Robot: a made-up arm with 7 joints. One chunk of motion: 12 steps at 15 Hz.
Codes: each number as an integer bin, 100 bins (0 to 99) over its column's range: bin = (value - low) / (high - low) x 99, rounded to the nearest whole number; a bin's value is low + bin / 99 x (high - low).
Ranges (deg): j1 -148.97..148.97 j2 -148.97..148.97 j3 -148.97..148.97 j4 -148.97..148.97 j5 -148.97..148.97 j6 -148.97..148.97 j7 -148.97..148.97
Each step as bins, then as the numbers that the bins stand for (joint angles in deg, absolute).
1 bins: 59 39 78 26 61 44 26
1 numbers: 28.59 -31.60 85.77 -70.72 34.61 -16.55 -70.72
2 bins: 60 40 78 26 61 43 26
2 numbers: 31.60 -28.59 85.77 -70.72 34.61 -19.56 -70.72
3 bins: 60 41 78 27 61 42 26
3 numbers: 31.60 -25.58 85.77 -67.71 34.61 -22.57 -70.72
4 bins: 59 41 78 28 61 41 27
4 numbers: 28.59 -25.58 85.77 -64.70 34.61 -25.58 -67.71
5 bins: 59 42 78 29 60 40 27
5 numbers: 28.59 -22.57 85.77 -61.69 31.60 -28.59 -67.71
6 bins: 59 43 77 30 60 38 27
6 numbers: 28.59 -19.56 82.76 -58.69 31.60 -34.61 -67.71
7 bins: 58 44 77 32 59 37 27
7 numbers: 25.58 -16.55 82.76 -52.67 28.59 -37.62 -67.71
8 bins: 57 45 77 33 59 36 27
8 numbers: 22.57 -13.54 82.76 -49.66 28.59 -40.63 -67.71
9 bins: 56 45 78 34 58 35 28
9 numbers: 19.56 -13.54 85.77 -46.65 25.58 -43.64 -64.70
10 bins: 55 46 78 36 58 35 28
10 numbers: 16.55 -10.53 85.77 -40.63 25.58 -43.64 -64.70
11 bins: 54 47 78 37 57 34 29
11 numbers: 13.54 -7.52 85.77 -37.62 22.57 -46.65 -61.69
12 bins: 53 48 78 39 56 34 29
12 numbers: 10.53 -4.51 85.77 -31.60 19.56 -46.65 -61.69
